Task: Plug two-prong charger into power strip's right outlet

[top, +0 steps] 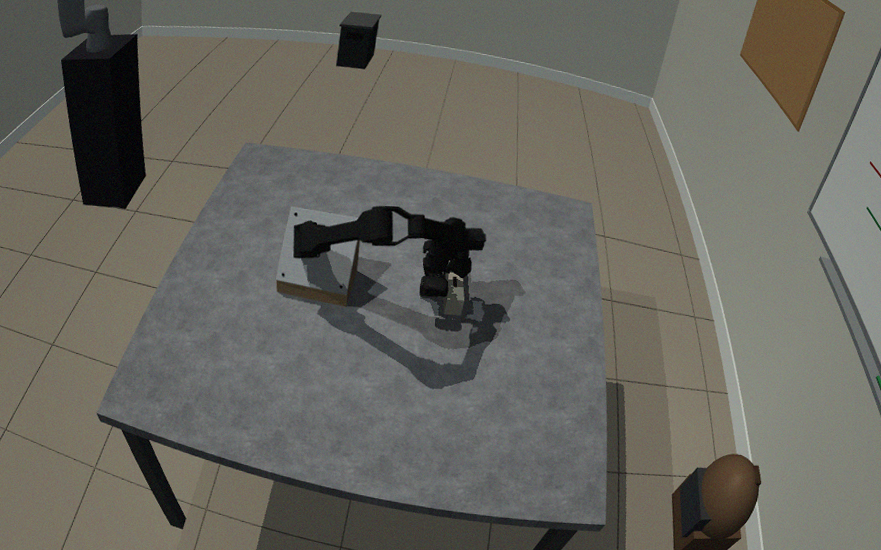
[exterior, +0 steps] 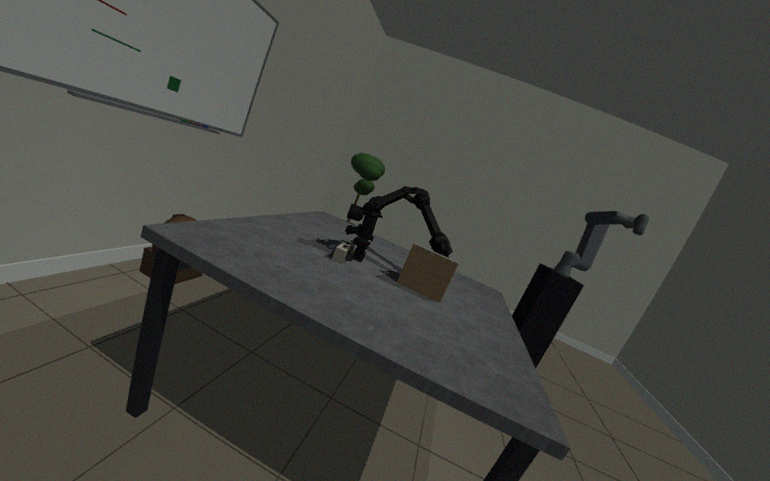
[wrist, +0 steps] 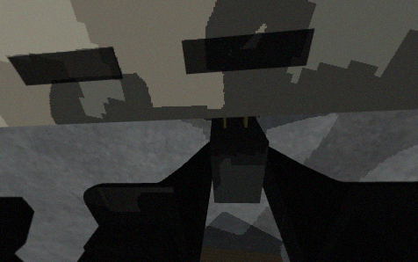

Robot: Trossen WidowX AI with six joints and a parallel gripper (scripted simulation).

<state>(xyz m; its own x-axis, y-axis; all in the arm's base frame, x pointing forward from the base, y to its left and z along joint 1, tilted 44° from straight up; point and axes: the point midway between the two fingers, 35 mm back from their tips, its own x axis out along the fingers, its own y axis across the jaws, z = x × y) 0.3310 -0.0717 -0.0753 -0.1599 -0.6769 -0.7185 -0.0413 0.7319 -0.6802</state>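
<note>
The dark charger lies 20 mm ahead of my gripper tip and 10 mm above it.
</note>
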